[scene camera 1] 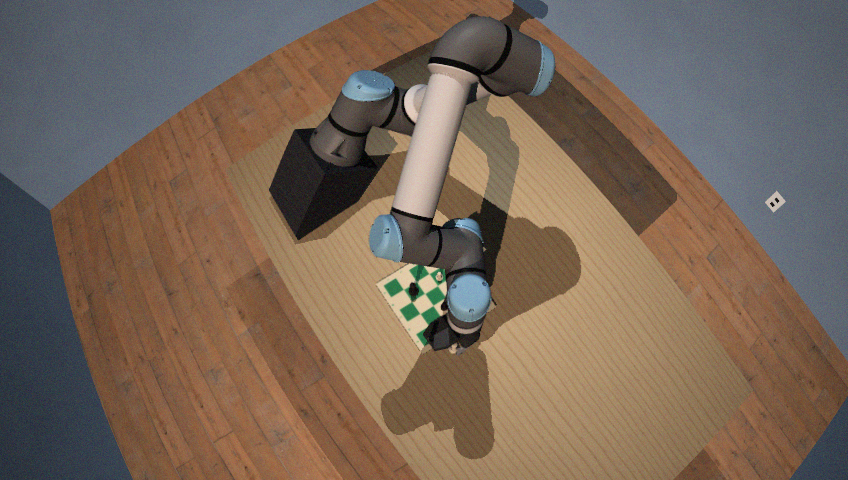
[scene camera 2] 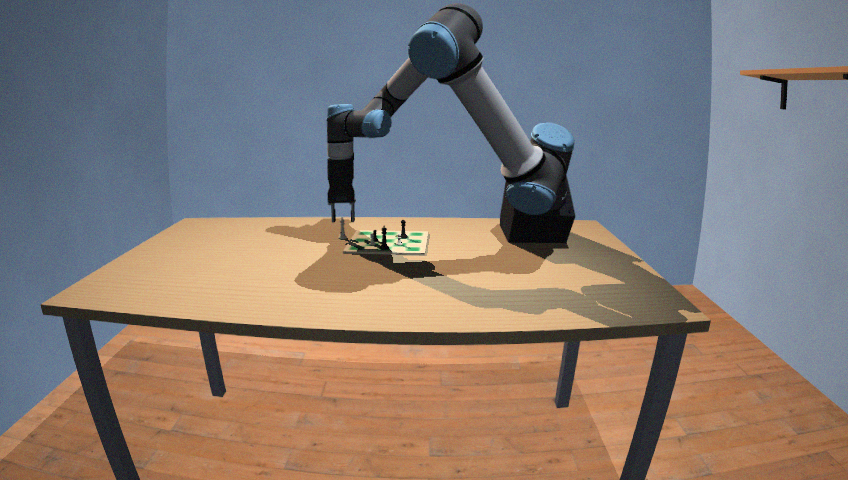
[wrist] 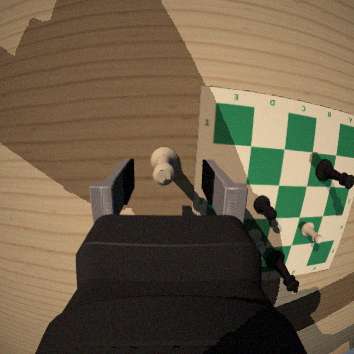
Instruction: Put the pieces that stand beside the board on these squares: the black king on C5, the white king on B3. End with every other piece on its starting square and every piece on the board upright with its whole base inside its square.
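Seen in the pictures: gripper, fingertip midpoint: (scene camera 2: 343, 221) (wrist: 167, 172); arm's base, origin of the base link: (scene camera 1: 335, 147).
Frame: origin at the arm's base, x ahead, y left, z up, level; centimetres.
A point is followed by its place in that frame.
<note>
The white king (scene camera 2: 342, 230) {y -12.4, x 55.9, z -13.1 cm} (wrist: 163, 159) {y -13.4, x 55.8, z -13.0 cm} stands upright on the table beside the board's E edge. My gripper (scene camera 2: 343, 216) {y -12.9, x 55.6, z -10.6 cm} (wrist: 167, 172) {y -12.9, x 55.6, z -10.6 cm} is open and empty above it, with its fingertips on either side of the king's head in the wrist view. The black king (scene camera 2: 383, 239) {y 1.4, x 44.8, z -12.4 cm} (wrist: 282, 272) {y 0.6, x 44.9, z -11.8 cm} stands upright on C5 of the green and cream board (scene camera 2: 425, 242) {y -3.6, x 32.7, z -15.1 cm} (wrist: 205, 147) {y -13.6, x 51.9, z -15.0 cm}; the arm hides this king in scene camera 1. B3 shows as a bare cream square. In scene camera 1 the gripper mostly hides the white king.
A tall black piece (scene camera 1: 413, 289) {y -9.6, x 38.5, z -12.6 cm} (scene camera 2: 403, 227) {y -9.0, x 38.3, z -12.0 cm} (wrist: 326, 171) {y -9.6, x 38.8, z -13.7 cm} stands on B2, a shorter black piece (scene camera 2: 374, 236) {y -6.6, x 46.8, z -13.7 cm} (wrist: 263, 205) {y -7.3, x 46.8, z -13.7 cm} on D3 and a white pawn (scene camera 1: 439, 276) {y -2.7, x 40.6, z -12.8 cm} (scene camera 2: 399, 240) {y -1.9, x 40.2, z -13.8 cm} (wrist: 310, 231) {y -2.6, x 40.4, z -13.7 cm} on B4. A shadowed pale piece (wrist: 257, 238) {y -3.7, x 47.5, z -13.6 cm} shows faintly near D4.
</note>
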